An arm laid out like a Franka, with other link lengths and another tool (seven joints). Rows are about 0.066 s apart.
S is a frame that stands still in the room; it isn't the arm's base.
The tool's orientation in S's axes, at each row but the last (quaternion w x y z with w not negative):
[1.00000 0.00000 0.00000 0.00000]
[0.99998 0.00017 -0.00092 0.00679]
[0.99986 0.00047 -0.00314 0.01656]
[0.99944 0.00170 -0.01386 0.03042]
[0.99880 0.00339 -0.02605 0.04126]
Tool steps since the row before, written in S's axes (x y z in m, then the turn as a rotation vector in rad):
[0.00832 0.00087 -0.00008 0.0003 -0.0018 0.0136]
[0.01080 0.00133 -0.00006 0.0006 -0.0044 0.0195]
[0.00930 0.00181 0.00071 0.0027 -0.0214 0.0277]
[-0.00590 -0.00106 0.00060 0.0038 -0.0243 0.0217]
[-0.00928 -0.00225 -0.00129 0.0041 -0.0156 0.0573]
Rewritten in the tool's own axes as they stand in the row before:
[0.00832 0.00087 -0.00008 0.0003 -0.0018 0.0136]
[0.01082 0.00118 -0.00008 0.0006 -0.0044 0.0195]
[0.00936 0.00150 0.00065 0.0022 -0.0215 0.0277]
[-0.00593 -0.00070 0.00077 0.0029 -0.0244 0.0217]
[-0.00949 -0.00148 -0.00079 0.0058 -0.0156 0.0571]

